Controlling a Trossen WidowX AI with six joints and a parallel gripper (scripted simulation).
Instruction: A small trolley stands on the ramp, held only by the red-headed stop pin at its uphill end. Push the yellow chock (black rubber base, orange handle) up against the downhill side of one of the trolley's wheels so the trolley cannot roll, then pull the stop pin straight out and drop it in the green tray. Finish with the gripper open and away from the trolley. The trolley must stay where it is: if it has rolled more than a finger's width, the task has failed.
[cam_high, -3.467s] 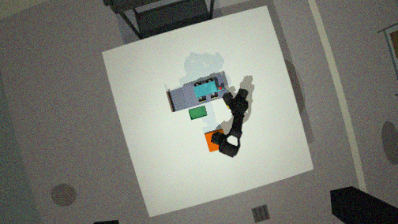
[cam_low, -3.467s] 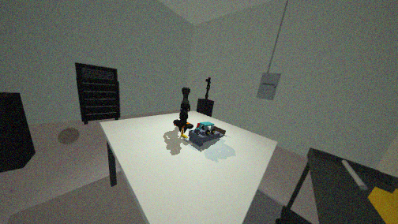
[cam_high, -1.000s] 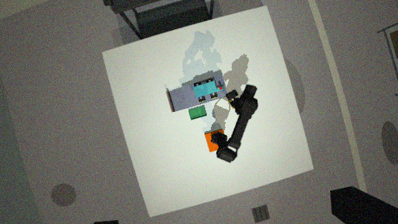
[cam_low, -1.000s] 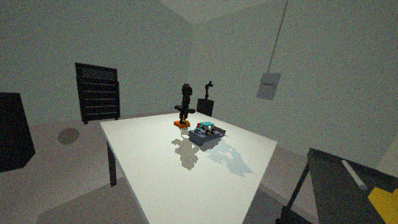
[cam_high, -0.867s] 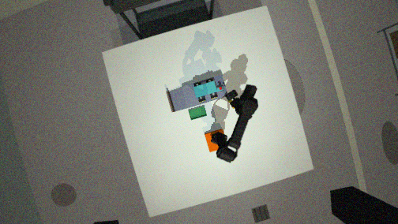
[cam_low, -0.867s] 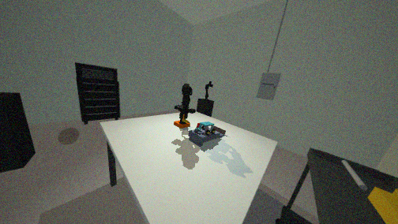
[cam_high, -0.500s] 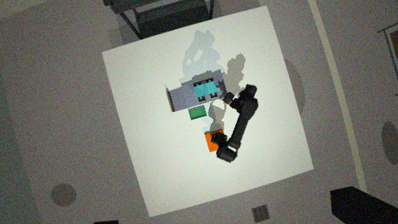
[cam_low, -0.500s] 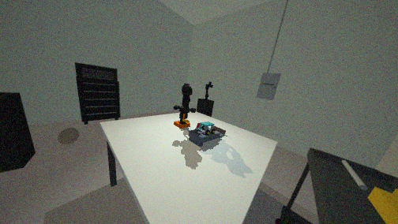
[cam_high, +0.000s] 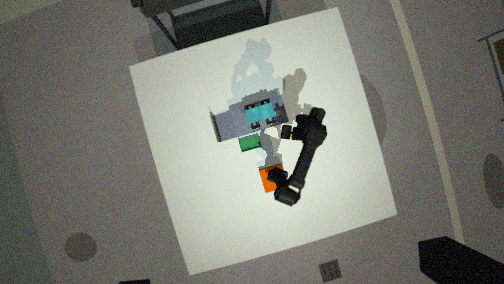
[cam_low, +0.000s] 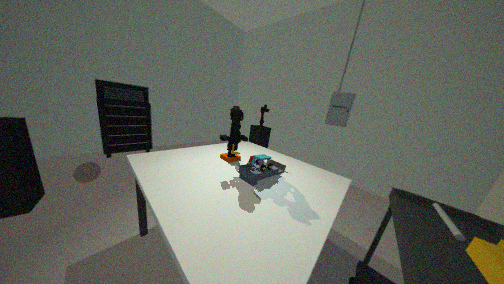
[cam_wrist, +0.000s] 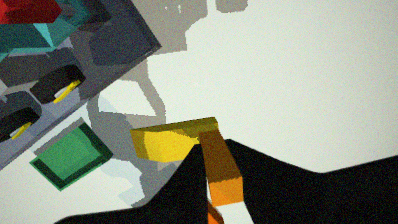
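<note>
The yellow chock lies 2 cm to the left of my gripper tip and 1 cm below it. Also, from my gripper tip: red-headed stop pin 13 cm ahead, 6 cm to the left, 5 cm below; then grey ramp 13 cm ahead, 17 cm to the left, 13 cm below; then teal trolley 13 cm ahead, 16 cm to the left, 6 cm below.
</note>
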